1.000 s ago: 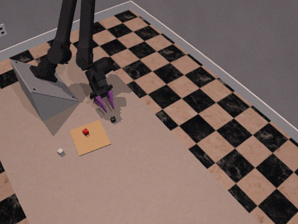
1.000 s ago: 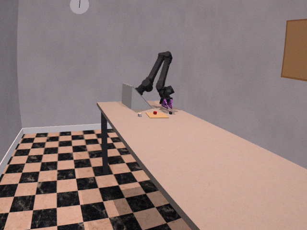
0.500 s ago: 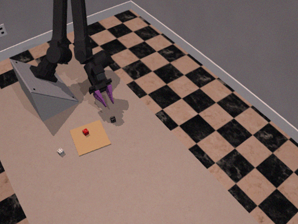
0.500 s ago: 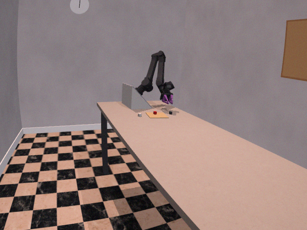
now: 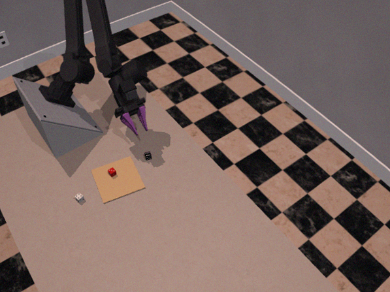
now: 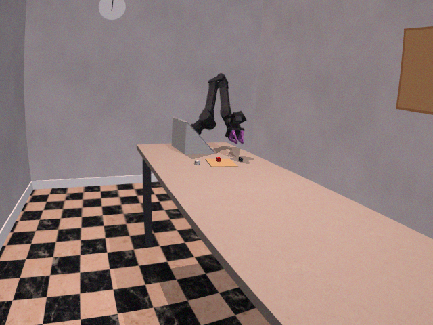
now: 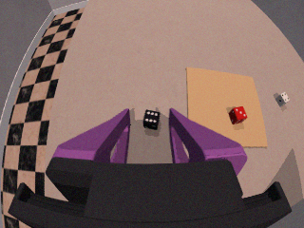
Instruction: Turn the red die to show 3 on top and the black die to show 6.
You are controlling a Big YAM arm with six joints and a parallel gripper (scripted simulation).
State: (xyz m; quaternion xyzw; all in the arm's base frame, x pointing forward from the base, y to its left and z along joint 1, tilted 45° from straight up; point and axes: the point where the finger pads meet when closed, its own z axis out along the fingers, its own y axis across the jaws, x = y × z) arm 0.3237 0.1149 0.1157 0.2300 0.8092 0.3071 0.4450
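The black die lies 40 mm ahead of my hand, 10 mm to the right of it and 90 mm below it. The rest, counted from my hand: orange mat: 50 mm ahead, 130 mm to the right, 100 mm below; then white die: 50 mm ahead, 270 mm to the right, 90 mm below; then red die: 30 mm ahead, 140 mm to the right, 80 mm below.
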